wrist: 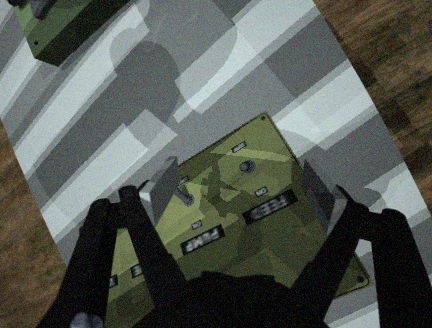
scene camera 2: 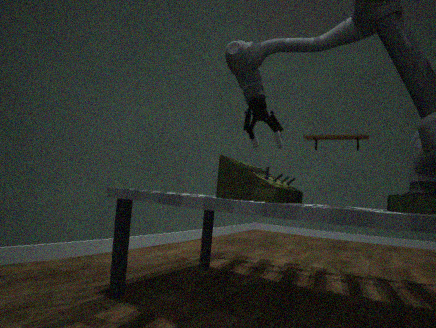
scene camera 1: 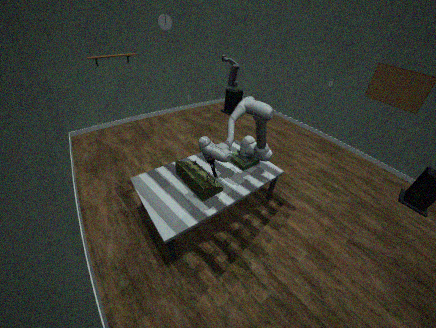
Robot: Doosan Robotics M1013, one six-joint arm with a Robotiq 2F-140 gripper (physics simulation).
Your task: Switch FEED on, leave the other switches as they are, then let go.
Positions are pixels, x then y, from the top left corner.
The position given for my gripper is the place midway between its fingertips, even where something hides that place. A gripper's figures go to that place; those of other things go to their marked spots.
Labels:
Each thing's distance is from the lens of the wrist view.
my gripper (wrist: 239, 171): 0.21 m
olive-green sloped switch panel (wrist: 256, 222): 0.32 m

